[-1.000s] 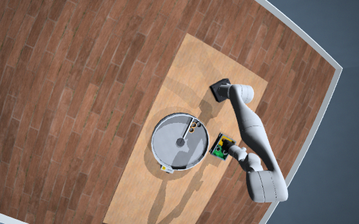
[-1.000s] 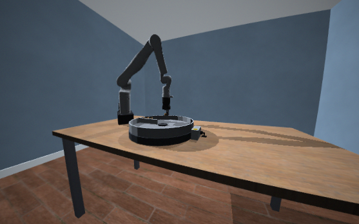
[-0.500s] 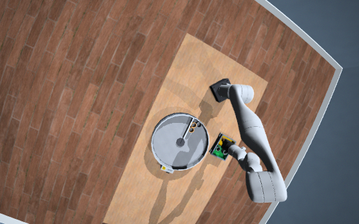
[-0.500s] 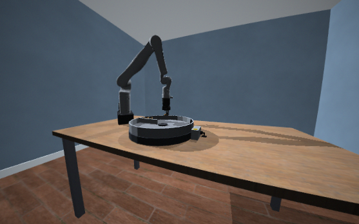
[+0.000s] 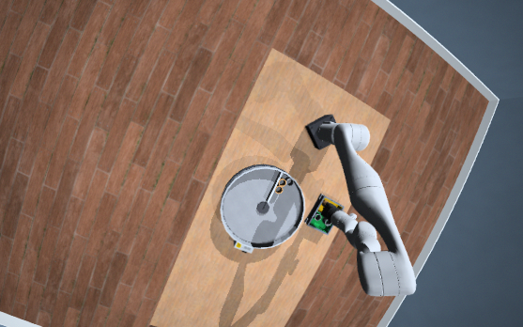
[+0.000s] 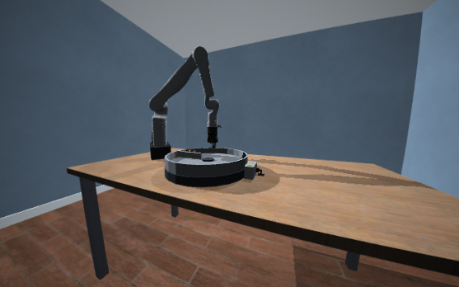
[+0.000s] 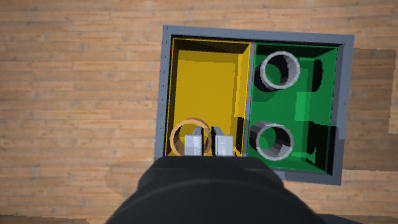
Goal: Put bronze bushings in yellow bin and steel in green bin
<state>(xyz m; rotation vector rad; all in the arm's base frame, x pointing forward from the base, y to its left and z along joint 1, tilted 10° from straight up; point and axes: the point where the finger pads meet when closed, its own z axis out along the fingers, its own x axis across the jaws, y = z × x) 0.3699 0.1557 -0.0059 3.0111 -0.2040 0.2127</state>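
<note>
Now: the bin 5 cm ahead of my hand, 4 cm below it and 3 cm to the left of it. Round my hand: turntable (33 cm to the right, 8 cm ahead, 1 cm below).
</note>
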